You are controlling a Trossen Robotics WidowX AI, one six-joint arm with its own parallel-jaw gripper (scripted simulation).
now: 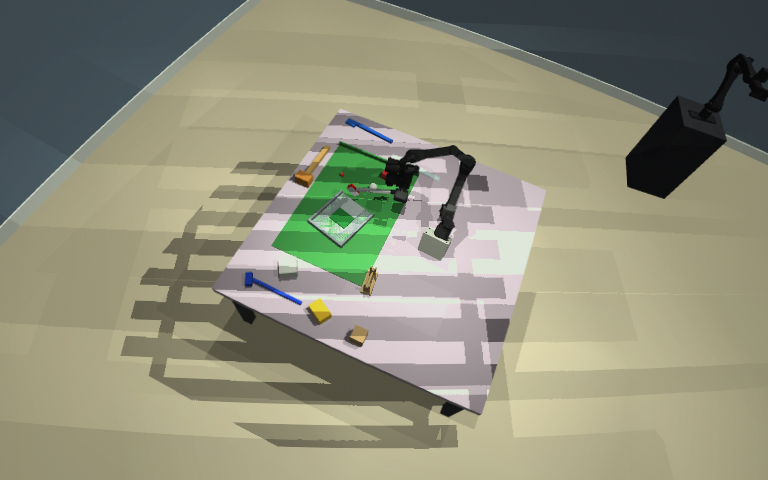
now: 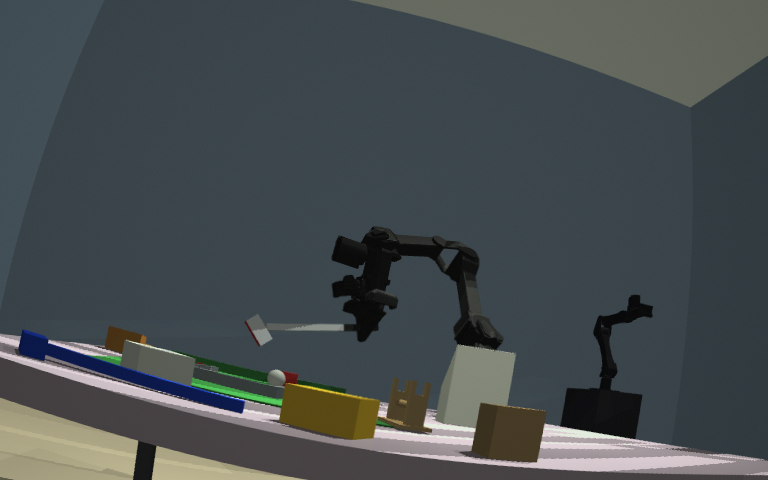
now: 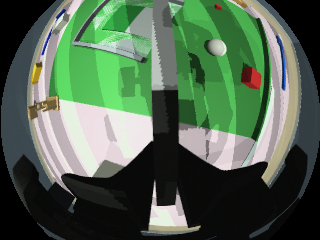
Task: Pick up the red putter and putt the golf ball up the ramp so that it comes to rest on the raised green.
Scene:
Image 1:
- green mat
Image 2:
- my gripper
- green mat
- wooden stand
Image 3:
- my gripper
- green mat

